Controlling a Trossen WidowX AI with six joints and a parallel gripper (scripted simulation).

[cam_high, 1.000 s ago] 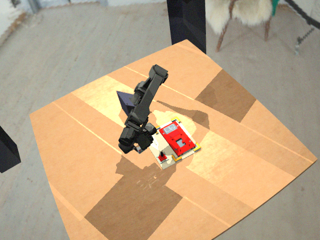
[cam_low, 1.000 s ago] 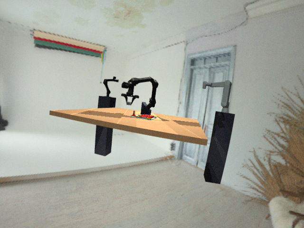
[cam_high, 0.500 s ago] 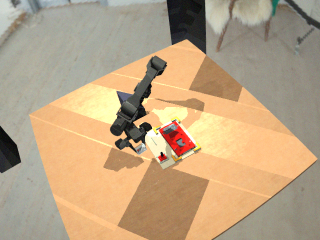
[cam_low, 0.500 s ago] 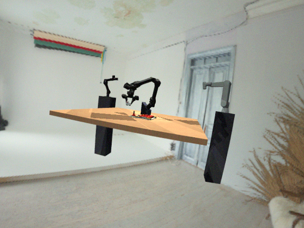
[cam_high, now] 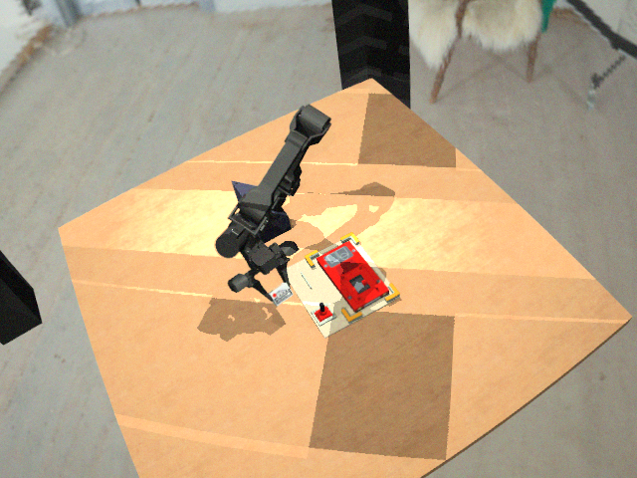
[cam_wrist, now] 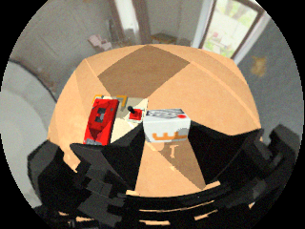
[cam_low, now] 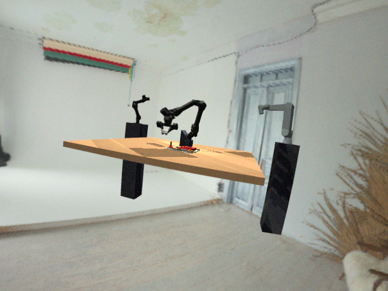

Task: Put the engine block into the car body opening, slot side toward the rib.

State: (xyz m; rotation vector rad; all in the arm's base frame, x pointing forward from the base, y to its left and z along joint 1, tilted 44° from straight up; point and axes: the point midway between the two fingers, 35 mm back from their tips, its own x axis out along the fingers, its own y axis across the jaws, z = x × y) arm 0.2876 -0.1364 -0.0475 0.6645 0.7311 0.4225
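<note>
My gripper tip is 40 mm short of the black upright stick, 80 mm to the right of it and 90 mm above it. From my gripper tip the other things lie so: engine block right at my gripper tip.
</note>
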